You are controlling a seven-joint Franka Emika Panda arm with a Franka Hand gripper.
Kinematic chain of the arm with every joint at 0, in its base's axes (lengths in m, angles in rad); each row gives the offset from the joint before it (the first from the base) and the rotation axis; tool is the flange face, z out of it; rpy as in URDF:
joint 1: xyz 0 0 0.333 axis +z
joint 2: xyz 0 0 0 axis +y
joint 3: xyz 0 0 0.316 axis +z
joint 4: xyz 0.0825 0 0 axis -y
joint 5: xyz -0.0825 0 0.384 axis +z
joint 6: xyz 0 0 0 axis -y
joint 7: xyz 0.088 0 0 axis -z
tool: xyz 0 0 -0.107 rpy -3.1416 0 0
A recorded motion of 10 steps. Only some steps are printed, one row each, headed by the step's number.
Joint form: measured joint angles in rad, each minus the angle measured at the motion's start. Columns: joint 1, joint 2, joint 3, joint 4, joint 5, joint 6, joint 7.
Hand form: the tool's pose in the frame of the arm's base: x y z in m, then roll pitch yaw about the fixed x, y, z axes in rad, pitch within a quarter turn. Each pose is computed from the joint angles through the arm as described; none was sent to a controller.
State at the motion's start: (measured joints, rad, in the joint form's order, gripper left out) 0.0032 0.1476 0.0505 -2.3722 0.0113 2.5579 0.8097
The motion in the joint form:
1: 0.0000 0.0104 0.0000 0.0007 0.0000 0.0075 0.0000
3: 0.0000 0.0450 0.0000 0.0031 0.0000 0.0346 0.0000
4: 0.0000 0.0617 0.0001 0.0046 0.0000 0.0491 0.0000
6: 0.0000 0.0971 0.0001 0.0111 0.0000 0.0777 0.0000
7: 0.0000 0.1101 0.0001 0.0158 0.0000 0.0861 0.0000
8: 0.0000 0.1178 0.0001 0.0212 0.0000 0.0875 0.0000
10: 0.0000 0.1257 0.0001 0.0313 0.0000 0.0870 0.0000
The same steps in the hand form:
1: 0.5104 0.0275 0.2615 -3.1056 -0.0144 -0.7664
3: 0.5114 0.0276 0.2472 -3.1083 -0.0098 -0.7668
4: 0.5120 0.0277 0.2406 -3.1083 -0.0089 -0.7669
6: 0.5140 0.0279 0.2274 -3.1075 -0.0076 -0.7675
7: 0.5153 0.0280 0.2231 -3.1070 -0.0073 -0.7677
8: 0.5167 0.0281 0.2212 -3.1074 -0.0064 -0.7678
10: 0.5198 0.0283 0.2206 -3.1059 -0.0073 -0.7680

